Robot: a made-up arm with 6 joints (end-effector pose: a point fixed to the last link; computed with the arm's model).
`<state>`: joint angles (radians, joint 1 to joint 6).
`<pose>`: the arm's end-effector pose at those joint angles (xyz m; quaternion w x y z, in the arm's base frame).
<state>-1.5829 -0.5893 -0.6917 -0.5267 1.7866 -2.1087</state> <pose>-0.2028 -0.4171 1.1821 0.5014 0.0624 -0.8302 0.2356</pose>
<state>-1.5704 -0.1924 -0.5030 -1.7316 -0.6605 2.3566</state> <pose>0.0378 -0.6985 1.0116 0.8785 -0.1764 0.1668 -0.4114</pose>
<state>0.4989 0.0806 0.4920 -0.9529 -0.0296 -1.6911</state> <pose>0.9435 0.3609 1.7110 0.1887 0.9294 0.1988 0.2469</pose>
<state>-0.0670 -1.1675 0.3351 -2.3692 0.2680 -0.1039</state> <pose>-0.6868 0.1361 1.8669 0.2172 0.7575 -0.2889 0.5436</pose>
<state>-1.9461 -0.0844 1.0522 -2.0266 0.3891 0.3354</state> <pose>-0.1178 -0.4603 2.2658 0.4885 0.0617 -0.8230 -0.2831</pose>
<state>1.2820 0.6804 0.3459 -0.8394 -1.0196 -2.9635</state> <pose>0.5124 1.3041 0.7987 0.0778 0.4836 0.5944 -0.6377</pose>
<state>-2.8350 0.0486 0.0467 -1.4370 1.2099 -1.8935</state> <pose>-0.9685 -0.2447 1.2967 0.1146 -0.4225 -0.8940 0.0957</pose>
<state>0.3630 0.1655 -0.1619 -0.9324 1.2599 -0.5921</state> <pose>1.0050 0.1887 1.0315 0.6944 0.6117 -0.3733 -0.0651</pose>
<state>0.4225 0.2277 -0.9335 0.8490 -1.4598 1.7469</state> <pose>0.7048 0.1101 0.6272 0.2913 0.5599 -0.5063 -0.5876</pose>
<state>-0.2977 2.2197 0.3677 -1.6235 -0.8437 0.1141</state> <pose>0.2773 -0.0826 -0.9192 0.1398 0.7209 0.5897 -0.3361</pose>
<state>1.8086 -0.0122 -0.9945 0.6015 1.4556 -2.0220</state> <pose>0.0006 0.6385 0.7535 0.0931 0.3611 0.6480 0.6641</pose>
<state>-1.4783 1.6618 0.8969 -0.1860 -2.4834 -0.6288</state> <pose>-0.0606 -1.5499 -0.2160 0.2133 -0.6821 -0.6871 0.1312</pose>
